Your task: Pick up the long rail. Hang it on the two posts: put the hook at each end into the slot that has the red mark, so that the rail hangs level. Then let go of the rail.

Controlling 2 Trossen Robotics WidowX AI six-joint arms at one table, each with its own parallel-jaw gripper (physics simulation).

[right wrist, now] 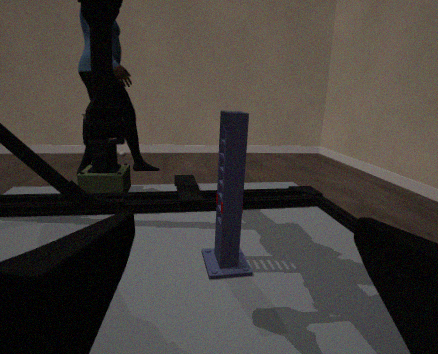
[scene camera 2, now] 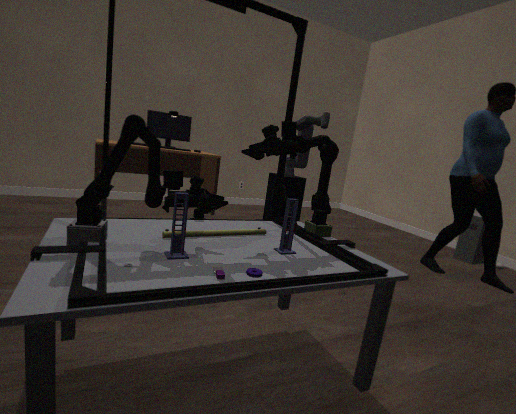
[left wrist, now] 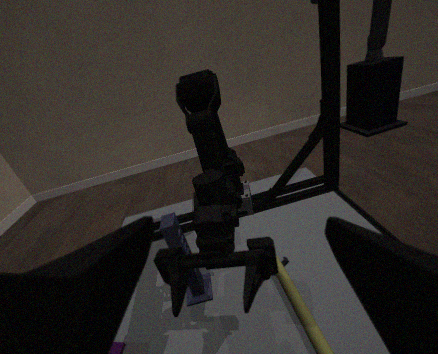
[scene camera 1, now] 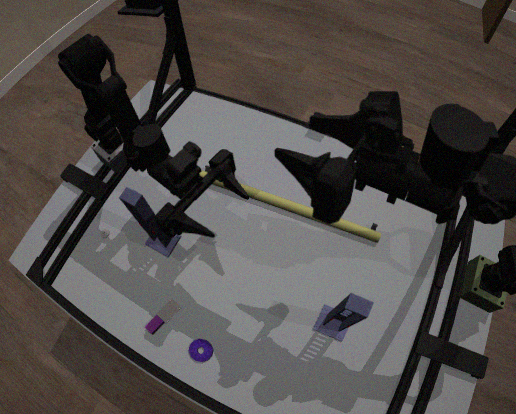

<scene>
The left gripper is open and holds nothing. The right gripper is open, with nothing in its grasp. Also in view: a long yellow rail.
The left gripper shows as well in scene camera 2 and in the left wrist view. The right gripper is seen too in the right wrist view, in scene camera 2 and in the left wrist view.
</scene>
